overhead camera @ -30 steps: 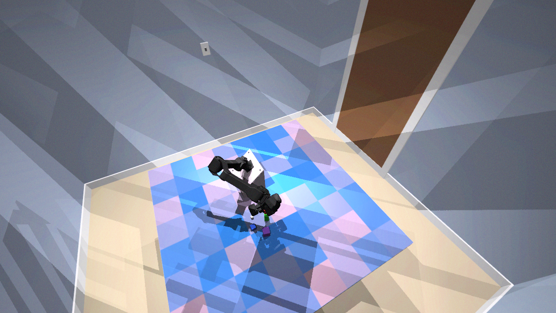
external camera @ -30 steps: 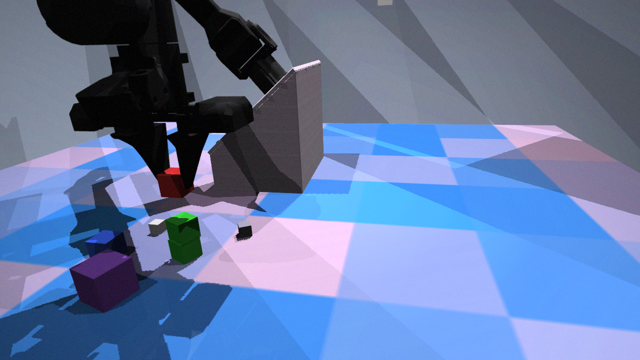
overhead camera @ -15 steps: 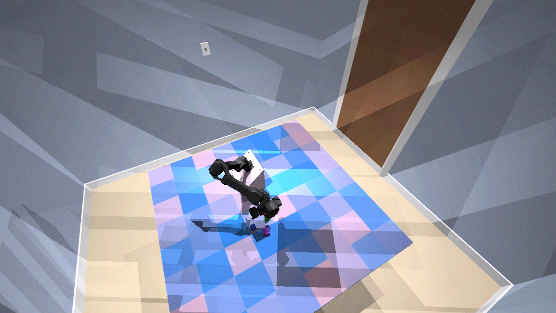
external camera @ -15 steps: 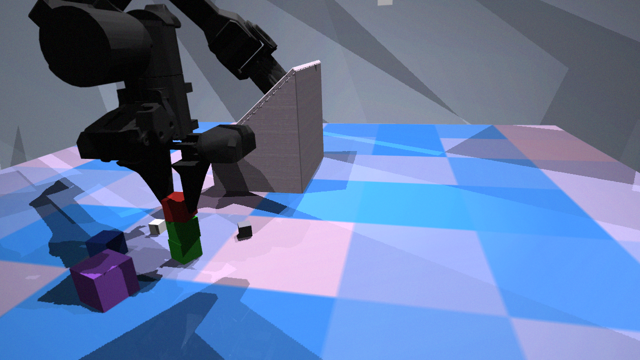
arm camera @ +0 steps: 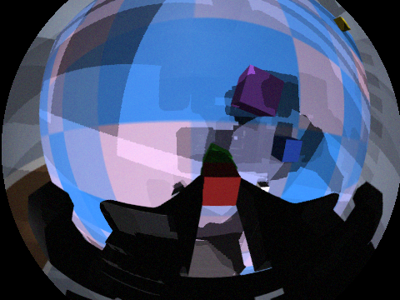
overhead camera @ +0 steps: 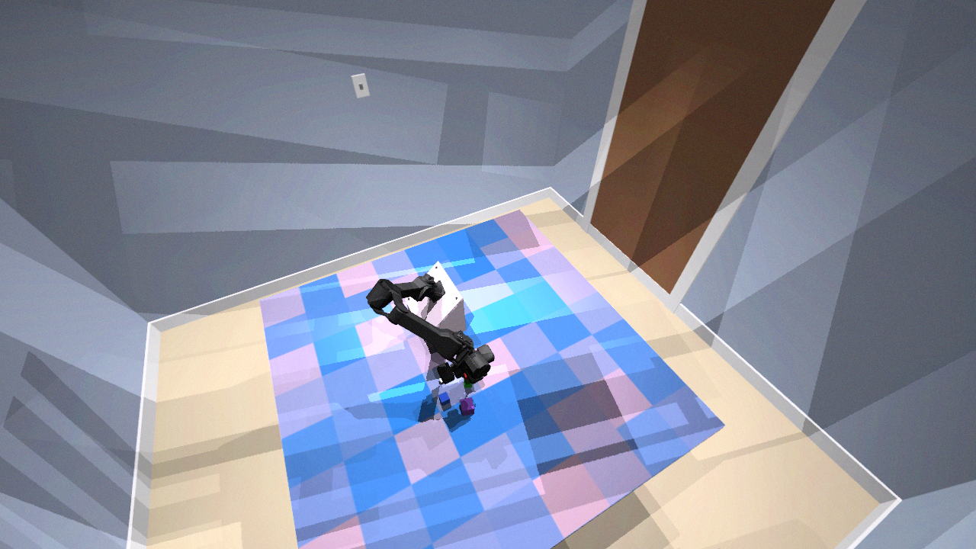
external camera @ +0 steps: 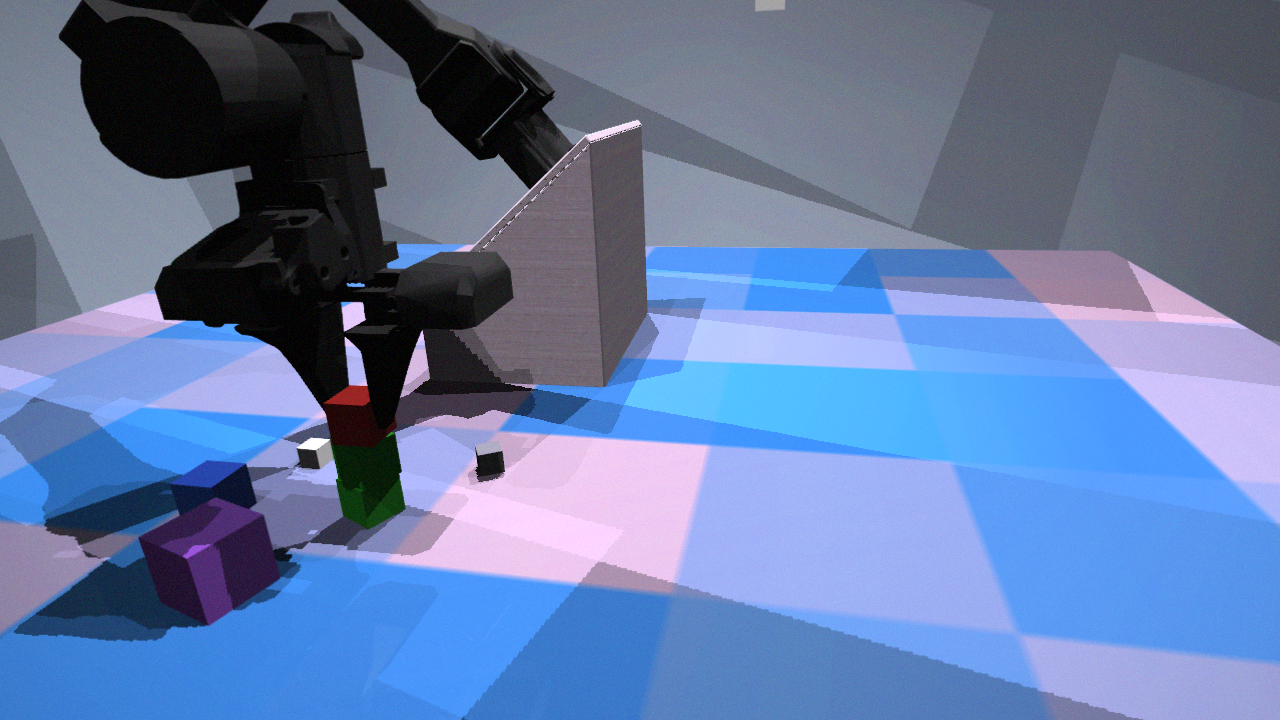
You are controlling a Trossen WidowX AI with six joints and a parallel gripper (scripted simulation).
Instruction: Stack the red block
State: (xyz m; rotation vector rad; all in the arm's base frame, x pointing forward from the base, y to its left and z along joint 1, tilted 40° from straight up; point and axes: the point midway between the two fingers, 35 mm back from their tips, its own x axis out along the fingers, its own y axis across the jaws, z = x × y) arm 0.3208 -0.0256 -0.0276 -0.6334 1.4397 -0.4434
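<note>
My gripper tip is now 1 cm below the red block. Round my gripper tip: small dark grey cube (6 cm behind, 5 cm below, 4 cm to the left); then purple block (9 cm ahead, 4 cm to the right, 4 cm below); then small white cube (8 cm to the right, 5 cm below, 4 cm behind).
</note>
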